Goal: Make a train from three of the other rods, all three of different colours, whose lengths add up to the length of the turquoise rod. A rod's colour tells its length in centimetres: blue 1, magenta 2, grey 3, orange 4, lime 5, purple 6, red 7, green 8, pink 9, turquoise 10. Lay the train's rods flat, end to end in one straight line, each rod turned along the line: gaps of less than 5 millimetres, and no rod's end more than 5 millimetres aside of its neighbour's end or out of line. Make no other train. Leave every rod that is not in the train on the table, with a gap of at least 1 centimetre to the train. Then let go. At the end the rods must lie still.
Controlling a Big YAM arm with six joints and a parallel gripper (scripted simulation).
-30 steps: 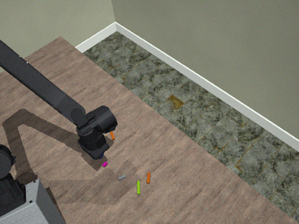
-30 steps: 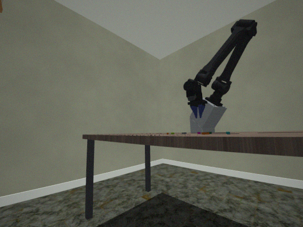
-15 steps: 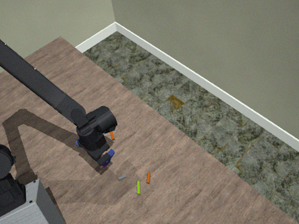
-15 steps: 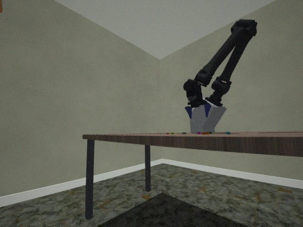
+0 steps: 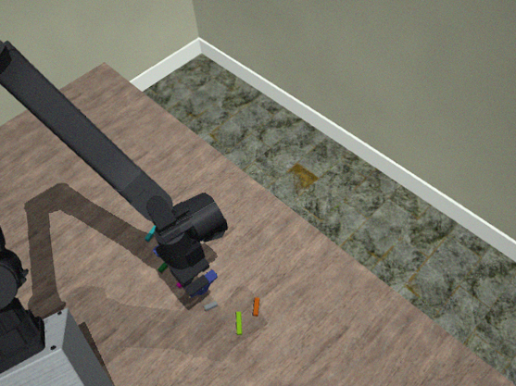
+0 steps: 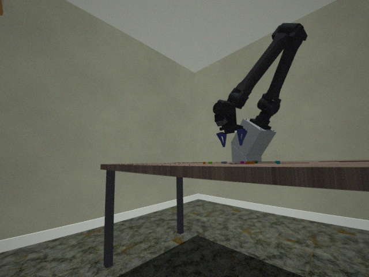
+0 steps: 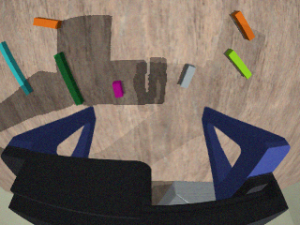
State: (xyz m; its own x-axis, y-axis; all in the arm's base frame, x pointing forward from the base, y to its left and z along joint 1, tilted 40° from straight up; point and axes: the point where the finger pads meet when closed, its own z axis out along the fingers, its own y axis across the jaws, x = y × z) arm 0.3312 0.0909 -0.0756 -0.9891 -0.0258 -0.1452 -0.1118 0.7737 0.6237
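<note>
Right now my hand is 1 cm short of the grey rod, 5 cm to the left of it and 9 cm above it. Also, from my hand: lime rod (4 cm ahead, 12 cm to the right, 9 cm below); magenta rod (2 cm behind, 4 cm to the left, 9 cm below); green rod (1 cm behind, 11 cm to the left, 9 cm below).
</note>
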